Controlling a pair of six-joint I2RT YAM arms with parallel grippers.
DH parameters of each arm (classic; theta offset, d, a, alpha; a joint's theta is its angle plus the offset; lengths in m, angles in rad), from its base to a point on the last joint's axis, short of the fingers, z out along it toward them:
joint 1: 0 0.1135 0.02 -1.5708
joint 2: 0 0 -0.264 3.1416
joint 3: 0.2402 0 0.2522 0
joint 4: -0.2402 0 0.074 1.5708
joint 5: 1.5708 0 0 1.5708
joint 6: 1.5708 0.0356 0 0
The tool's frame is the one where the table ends.
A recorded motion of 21 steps. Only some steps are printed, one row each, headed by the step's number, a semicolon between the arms.
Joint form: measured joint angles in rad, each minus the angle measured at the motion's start. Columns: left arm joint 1, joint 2, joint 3, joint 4, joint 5, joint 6; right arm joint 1, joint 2, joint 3, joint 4, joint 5, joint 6.
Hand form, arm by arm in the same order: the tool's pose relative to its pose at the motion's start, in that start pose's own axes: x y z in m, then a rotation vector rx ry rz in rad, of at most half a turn. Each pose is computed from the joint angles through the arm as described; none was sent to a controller.
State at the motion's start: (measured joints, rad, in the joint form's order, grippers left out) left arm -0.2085 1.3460 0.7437 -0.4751 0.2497 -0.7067; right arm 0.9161 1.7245 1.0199 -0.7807 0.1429 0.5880
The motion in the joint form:
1: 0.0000 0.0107 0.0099 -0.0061 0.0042 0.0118; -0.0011 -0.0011 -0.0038 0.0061 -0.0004 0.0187
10: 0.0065 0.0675 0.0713 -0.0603 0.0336 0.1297; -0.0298 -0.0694 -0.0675 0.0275 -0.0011 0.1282
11: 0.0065 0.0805 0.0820 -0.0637 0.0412 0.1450; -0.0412 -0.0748 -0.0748 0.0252 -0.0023 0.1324
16: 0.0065 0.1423 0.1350 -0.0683 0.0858 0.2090; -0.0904 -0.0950 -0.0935 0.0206 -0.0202 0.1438
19: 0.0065 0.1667 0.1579 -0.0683 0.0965 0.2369; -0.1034 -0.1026 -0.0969 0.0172 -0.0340 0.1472
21: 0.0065 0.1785 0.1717 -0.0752 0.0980 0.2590; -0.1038 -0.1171 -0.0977 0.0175 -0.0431 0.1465
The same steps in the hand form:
1: -0.0014 -0.0011 0.0009 -0.0011 0.0078 0.0101; 0.0001 -0.0003 0.0006 -0.0021 -0.0025 0.0203
10: -0.0099 -0.0064 0.0040 -0.0071 0.0608 0.1092; 0.0074 -0.0155 -0.0030 -0.0136 -0.0209 0.1617
11: -0.0116 -0.0077 0.0054 -0.0038 0.0698 0.1227; 0.0076 -0.0193 -0.0024 -0.0103 -0.0163 0.1765
16: -0.0210 -0.0153 0.0124 0.0283 0.1054 0.1814; 0.0060 -0.0333 -0.0017 -0.0152 -0.0009 0.2359
19: -0.0254 -0.0186 0.0152 0.0380 0.1120 0.2084; 0.0057 -0.0368 -0.0024 -0.0250 0.0070 0.2522
21: -0.0276 -0.0201 0.0161 0.0379 0.1164 0.2289; 0.0060 -0.0372 -0.0059 -0.0404 0.0008 0.2534

